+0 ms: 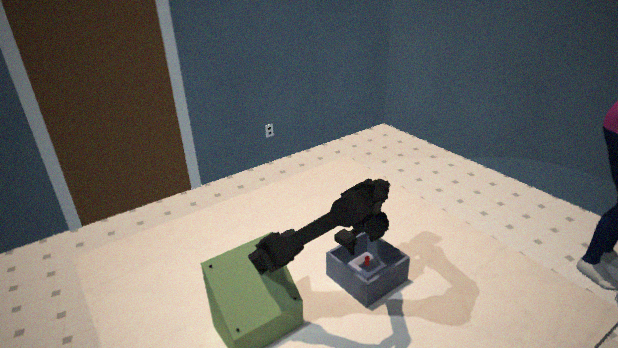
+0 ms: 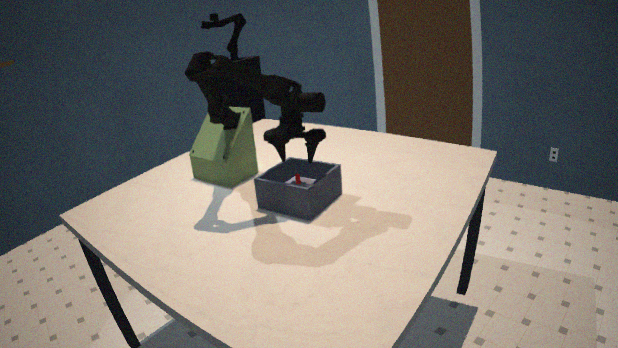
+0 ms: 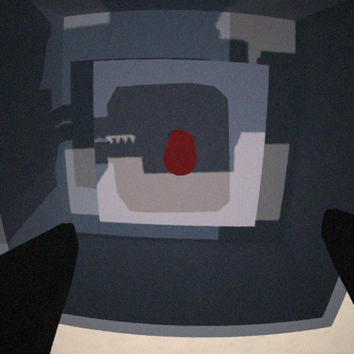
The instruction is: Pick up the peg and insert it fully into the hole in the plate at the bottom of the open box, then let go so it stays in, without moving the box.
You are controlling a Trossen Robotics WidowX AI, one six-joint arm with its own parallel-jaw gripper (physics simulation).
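Frame: origin at the arm's base, x ahead, y left, z up, level; metres.
Where they show: gripper, between the fingertips: (image 1: 362,248) (image 2: 296,162); arm's base, origin of its link: (image 1: 262,258) (image 2: 232,121).
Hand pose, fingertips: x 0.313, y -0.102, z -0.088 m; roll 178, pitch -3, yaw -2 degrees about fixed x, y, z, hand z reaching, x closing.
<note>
Each offset is from my fingertips to the top centre of the thing. Level surfaces: height alone.
The red peg {dx +0.008, dy -0.017, dz -0.031 m} (image 1: 367,260) (image 2: 298,178) (image 3: 180,155) stands roughly upright at the middle of the pale plate (image 3: 245,200), with a short length showing above it. The hole itself is hidden by the peg, and how deep the peg sits cannot be seen. The plate lies on the floor of the open grey box {dx +0.009, dy -0.016, dz -0.021 m} (image 1: 347,280) (image 2: 280,197) (image 3: 175,280). My gripper (image 2: 297,161) (image 3: 203,231) is wide open and empty, pointing down, with its fingertips near the height of the box's rim, above the peg and apart from it.
The box's four walls surround the plate and peg. The green sloped block (image 1: 250,295) (image 2: 225,167) stands beside the box, near the arm's base. The box stands on the pale table {dz -0.119 m} (image 1: 175,300) (image 2: 300,295), where the arm's shadow falls. A person's legs (image 1: 605,235) show at the right edge.
</note>
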